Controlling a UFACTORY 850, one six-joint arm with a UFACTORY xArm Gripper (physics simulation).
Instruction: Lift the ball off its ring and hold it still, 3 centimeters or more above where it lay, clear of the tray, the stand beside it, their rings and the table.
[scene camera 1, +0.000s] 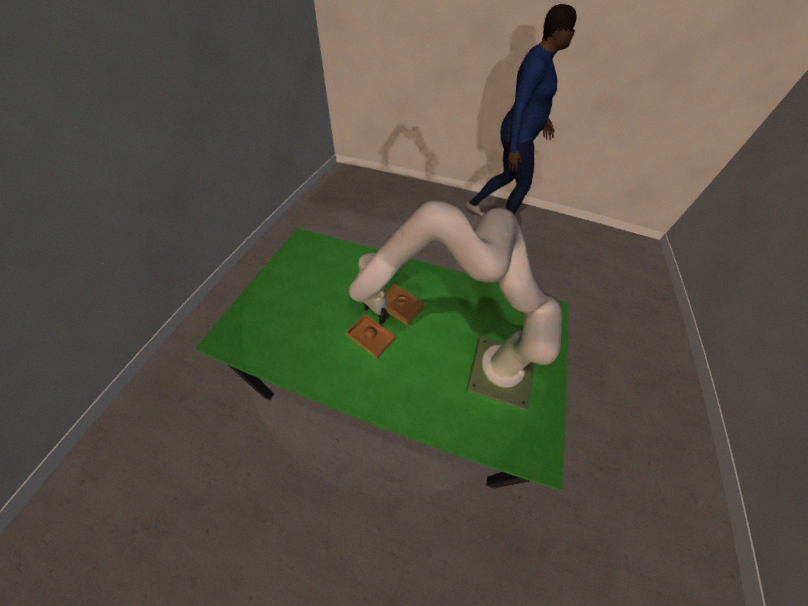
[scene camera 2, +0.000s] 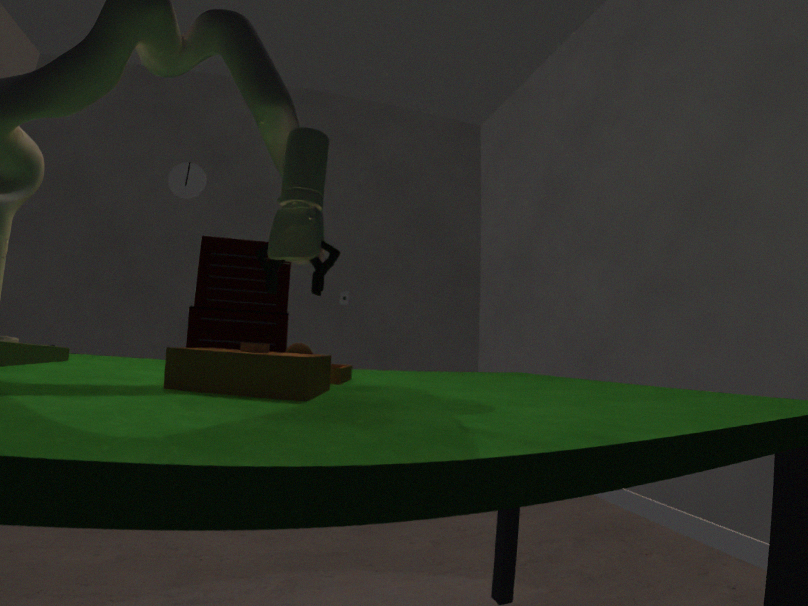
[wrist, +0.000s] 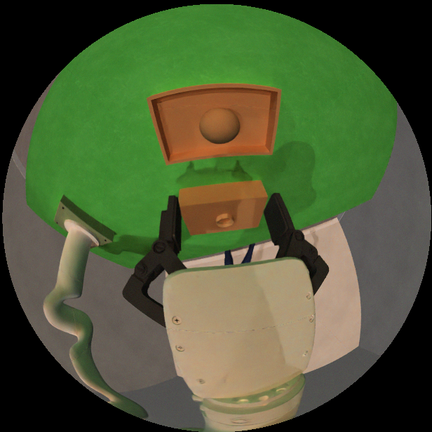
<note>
In view: my gripper (wrist: 225, 202), a brown ball (wrist: 219, 125) and a shallow orange tray (scene camera 1: 384, 338).
The shallow orange tray shows as well in the wrist view (wrist: 175, 114).
</note>
